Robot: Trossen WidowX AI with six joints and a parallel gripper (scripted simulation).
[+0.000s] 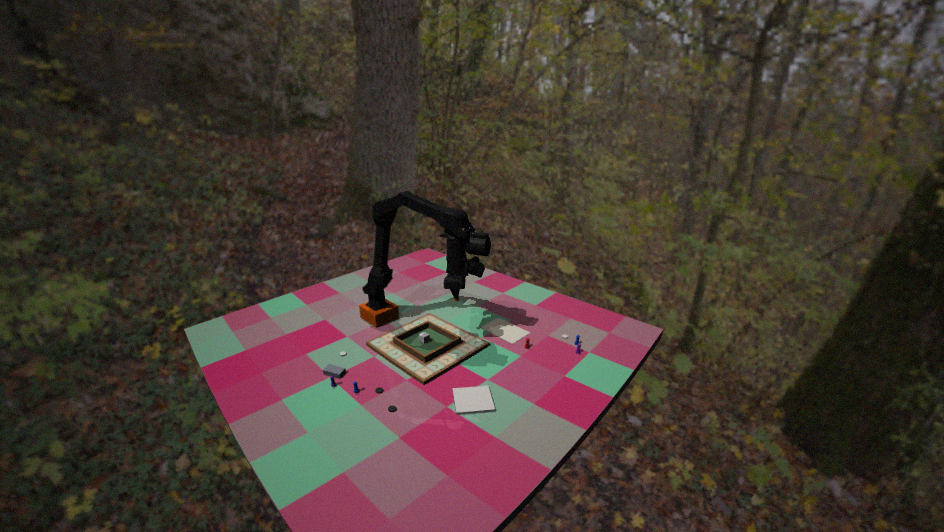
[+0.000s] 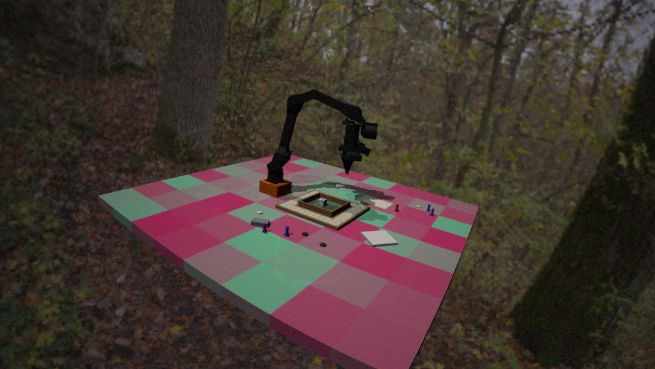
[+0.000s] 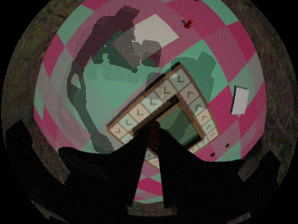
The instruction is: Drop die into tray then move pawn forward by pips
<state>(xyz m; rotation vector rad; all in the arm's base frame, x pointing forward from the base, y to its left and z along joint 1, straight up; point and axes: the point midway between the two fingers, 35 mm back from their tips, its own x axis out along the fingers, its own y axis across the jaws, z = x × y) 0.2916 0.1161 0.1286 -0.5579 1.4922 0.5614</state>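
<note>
Now: the die 3 cm behind my gripper tip, 11 cm to the right of it and 12 cm below it. Also, from my gripper tip: card (10 cm ahead, 14 cm to the left, 14 cm below); orange pawn (1 cm above); red pawn (22 cm ahead, 11 cm to the left, 13 cm below).
</note>
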